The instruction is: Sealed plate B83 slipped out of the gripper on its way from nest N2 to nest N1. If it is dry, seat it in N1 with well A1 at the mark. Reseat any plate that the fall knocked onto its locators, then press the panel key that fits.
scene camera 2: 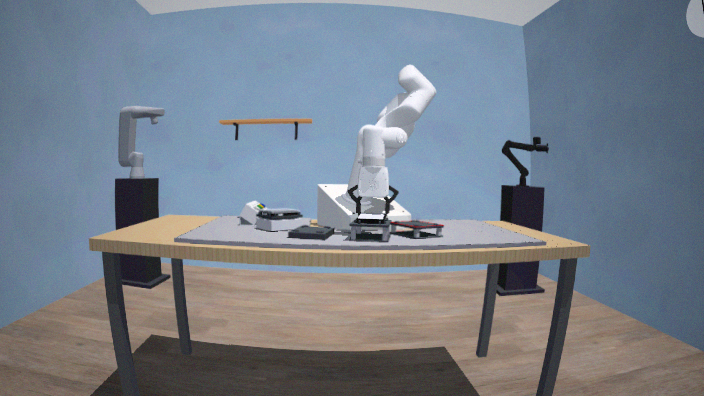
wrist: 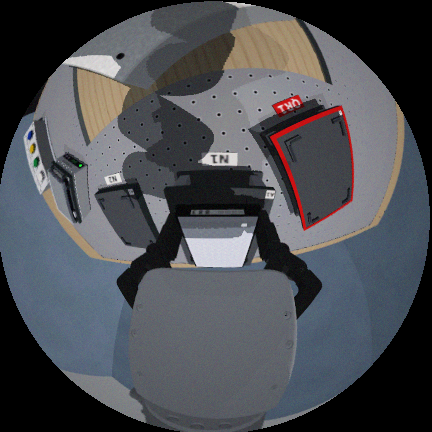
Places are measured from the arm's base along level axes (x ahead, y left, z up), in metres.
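Where they show: gripper, between the fingertips: (scene camera 2: 372, 215) (wrist: 217, 220).
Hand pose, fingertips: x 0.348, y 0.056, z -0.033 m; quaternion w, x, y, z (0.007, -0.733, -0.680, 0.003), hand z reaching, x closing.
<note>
Things, the pixels of their top centre, and the offset from my fingertips. "*": a spot on its surface instead.
- sealed plate B83, centre of its top: (wrist: 218, 251) (scene camera 2: 371, 214) 0.046 m ahead, 0.005 m right, 0.008 m up
- nest N1, centre of its top: (wrist: 218, 245) (scene camera 2: 371, 218) 0.050 m ahead, 0.005 m right, 0.004 m down
- A1 mark, centre of its top: (wrist: 269, 194) 0.019 m back, 0.058 m left, 0.014 m down
- Nest N2, centre of its top: (wrist: 124, 226) (scene camera 2: 312, 227) 0.037 m ahead, 0.197 m right, 0.042 m down
- key panel, centre of its top: (scene camera 2: 254, 202) 0.267 m back, 0.467 m right, 0.015 m up
- red-rimmed nest QR1, centre of its top: (wrist: 330, 177) (scene camera 2: 416, 222) 0.036 m back, 0.153 m left, 0.024 m down
- light grey device, a spot on its surface: (wrist: 81, 187) * 0.078 m back, 0.279 m right, 0.046 m down
The sealed plate B83 (scene camera 2: 372, 217) (wrist: 219, 245) has a pale, shiny top and a dark label edge; no liquid can be made out on it. My gripper (scene camera 2: 372, 218) (wrist: 217, 220) is shut on the plate's two sides and holds it level, low over nest N1 (scene camera 2: 370, 225) (wrist: 215, 196). The fingers and plate hide the contact, so I cannot tell whether it rests on the nest floor. The A1 mark (wrist: 270, 194) is at N1's right corner in the wrist view. Nest N2 (scene camera 2: 311, 232) (wrist: 125, 215) is empty. The key panel (scene camera 2: 249, 212) (wrist: 35, 150) has coloured keys.
The red-rimmed nest QR1 (scene camera 2: 419, 224) (wrist: 322, 165) is empty, right of N1. A light grey device (scene camera 2: 277, 222) (wrist: 81, 187) with a green light stands beyond N2, near the panel, with a dark plate-like piece on it. The robot's white base (scene camera 2: 332, 205) stands behind.
</note>
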